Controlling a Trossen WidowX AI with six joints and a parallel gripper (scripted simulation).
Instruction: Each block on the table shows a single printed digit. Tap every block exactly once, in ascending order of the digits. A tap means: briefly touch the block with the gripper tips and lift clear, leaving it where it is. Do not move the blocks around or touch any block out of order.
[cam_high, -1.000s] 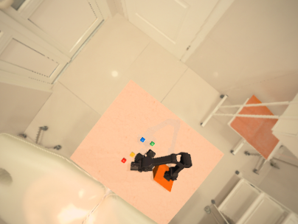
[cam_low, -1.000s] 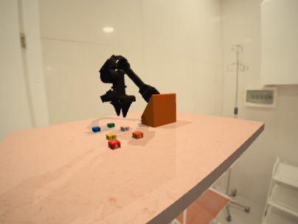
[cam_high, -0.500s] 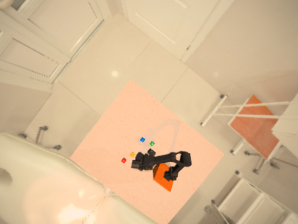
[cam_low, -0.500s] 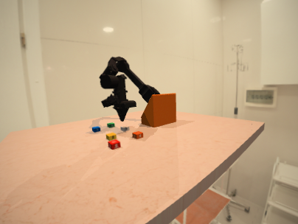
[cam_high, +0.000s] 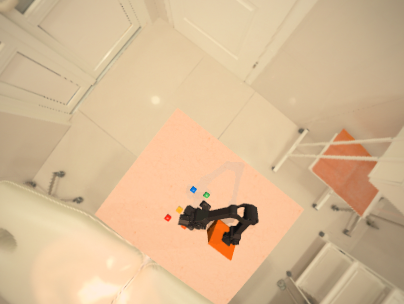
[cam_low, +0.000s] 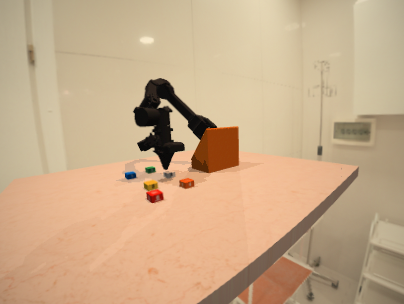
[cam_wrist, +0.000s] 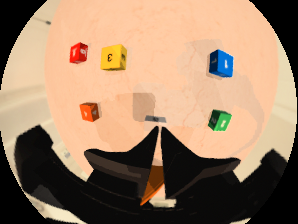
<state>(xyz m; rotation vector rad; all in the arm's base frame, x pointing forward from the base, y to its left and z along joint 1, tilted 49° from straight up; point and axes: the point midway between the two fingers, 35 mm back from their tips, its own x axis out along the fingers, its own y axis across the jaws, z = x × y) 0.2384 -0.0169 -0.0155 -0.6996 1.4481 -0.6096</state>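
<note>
My gripper tip is now 20 mm above the white block, 10 mm to the right of it and 10 mm past it. The rest, counted from my gripper tip: green block (110 mm to the right, 20 mm below, 20 mm ahead); blue block (110 mm ahead, 80 mm to the right, 20 mm below); yellow block (90 mm ahead, 80 mm to the left, 20 mm below).
</note>
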